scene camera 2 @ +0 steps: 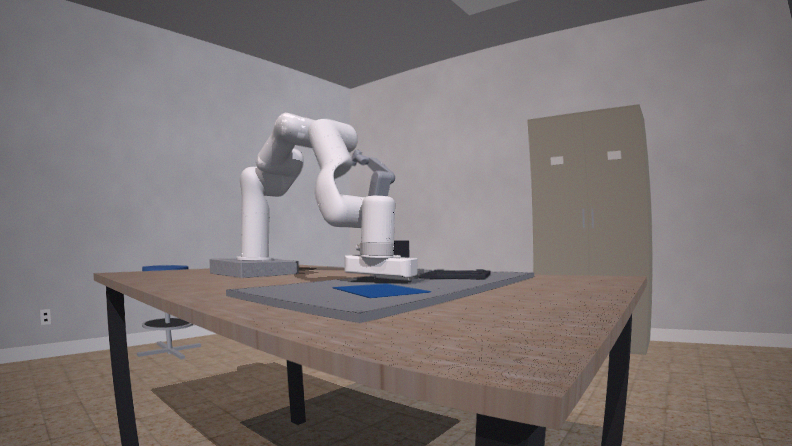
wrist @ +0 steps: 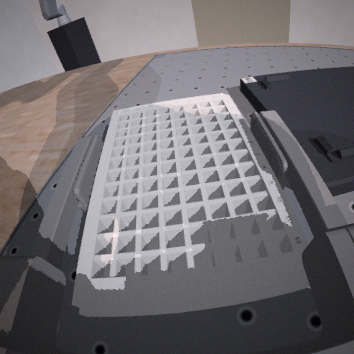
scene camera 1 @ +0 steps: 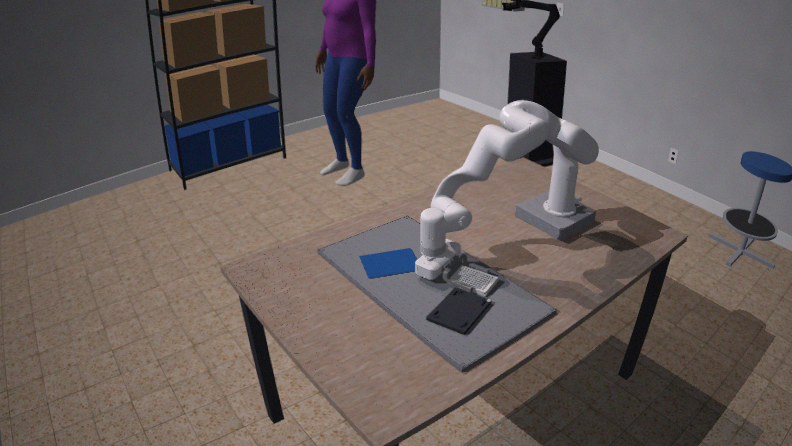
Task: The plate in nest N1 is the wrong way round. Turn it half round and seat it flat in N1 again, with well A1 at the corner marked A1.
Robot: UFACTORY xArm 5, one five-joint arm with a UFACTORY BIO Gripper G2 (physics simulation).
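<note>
The white well plate (scene camera 1: 479, 278) (wrist: 175, 170) is held level between the fingers of my gripper (scene camera 1: 469, 278) (wrist: 177, 160), which is shut on its two long sides. The plate is low over the grey board, beside the black nest on the side toward the robot base. Whether it touches the board I cannot tell. The black nest (scene camera 1: 458, 312) (scene camera 2: 457, 274) (wrist: 310, 117) holds no plate. A small white label (scene camera 1: 488, 300) (wrist: 248, 80) is at one nest corner; its text is not readable. A small dark print (wrist: 298, 240) is at the plate's near right corner. In scene camera 2 the gripper body hides the plate.
A flat blue sheet (scene camera 1: 387, 263) (scene camera 2: 382, 290) lies on the grey perforated board (scene camera 1: 382, 293) (scene camera 2: 288, 301) (wrist: 175, 67), on the other side of the gripper from the plate. The arm's grey base block (scene camera 1: 545, 218) (scene camera 2: 243, 267) stands on the wooden table (scene camera 1: 321, 332). A person (scene camera 1: 346, 83) stands beyond the table.
</note>
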